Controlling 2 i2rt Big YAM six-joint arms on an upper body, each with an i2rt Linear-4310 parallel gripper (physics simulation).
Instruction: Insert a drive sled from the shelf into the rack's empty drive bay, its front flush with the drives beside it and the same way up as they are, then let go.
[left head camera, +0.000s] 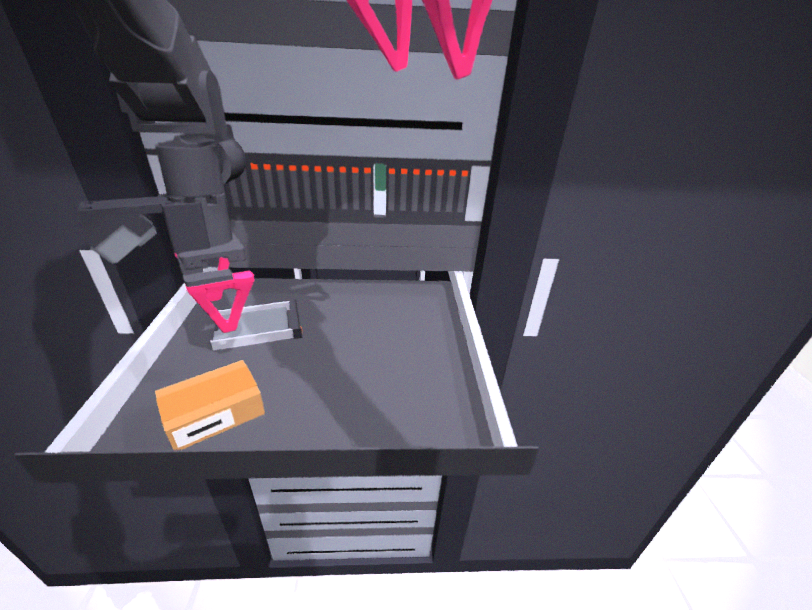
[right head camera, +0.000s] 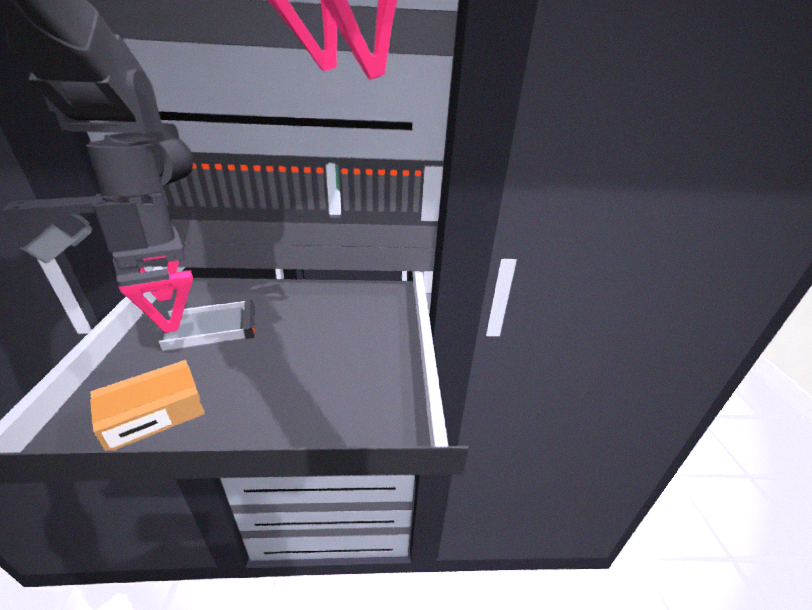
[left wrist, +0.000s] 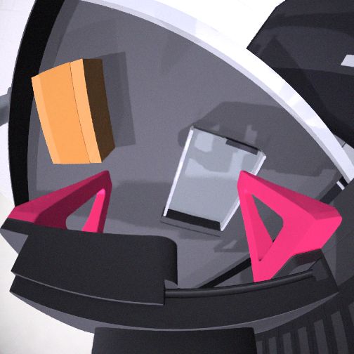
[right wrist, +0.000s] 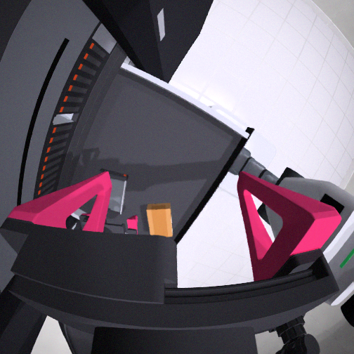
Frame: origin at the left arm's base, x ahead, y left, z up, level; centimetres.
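Seen in the pictures: left gripper, fingertip midpoint: (left head camera: 221, 314) (right head camera: 168, 314); right gripper, fingertip midpoint: (left head camera: 428, 73) (right head camera: 351, 73).
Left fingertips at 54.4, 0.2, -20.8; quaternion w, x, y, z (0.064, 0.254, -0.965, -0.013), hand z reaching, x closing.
Observation:
Pixels of each thing's top centre, then the offset from my left fingertips to it, as dx, dy, dz. "spot": a spot on its surface instead. Level surfaces: height alone.
- drive sled, middle of its top: (left head camera: 257, 318) (right head camera: 209, 318) +4.9, -2.5, -4.2
- pulled-out shelf, its level: dz -5.9
- empty drive bay, middle of its top: (left head camera: 380, 144) (right head camera: 337, 144) +24.2, -20.1, +16.3
- orange box, middle of its top: (left head camera: 207, 391) (right head camera: 144, 391) -11.1, -1.7, -2.4
- dark front lip, surface spot: (left head camera: 282, 461) spot: -19.0, -11.3, -3.7
A drive sled (left head camera: 262, 321) (right head camera: 213, 321) (left wrist: 205, 175) (right wrist: 117, 192) lies flat on the pulled-out shelf (left head camera: 393, 367) (right head camera: 354, 367), its dark front with an orange mark towards the right in the head views. My left gripper (left head camera: 224, 311) (right head camera: 168, 313) (left wrist: 174, 177) is open and empty above the sled's left part; in the left wrist view one finger overlaps the sled's long edge. The empty drive bay (left head camera: 380, 190) (right head camera: 333, 190) (right wrist: 63, 119) is a green and white gap in the row of upright drives (left head camera: 315, 190) (right head camera: 262, 189). My right gripper (left head camera: 430, 72) (right head camera: 350, 72) (right wrist: 173, 178) is open and empty, high before the rack.
An orange box (left head camera: 210, 400) (right head camera: 147, 405) (left wrist: 62, 117) (right wrist: 160, 221) with a white label sits at the shelf's front left in the head views. White side rails (left head camera: 482, 367) (right head camera: 429, 367) and a dark front lip (left head camera: 282, 461) (right head camera: 262, 462) border the shelf. Dark cabinet panels flank it.

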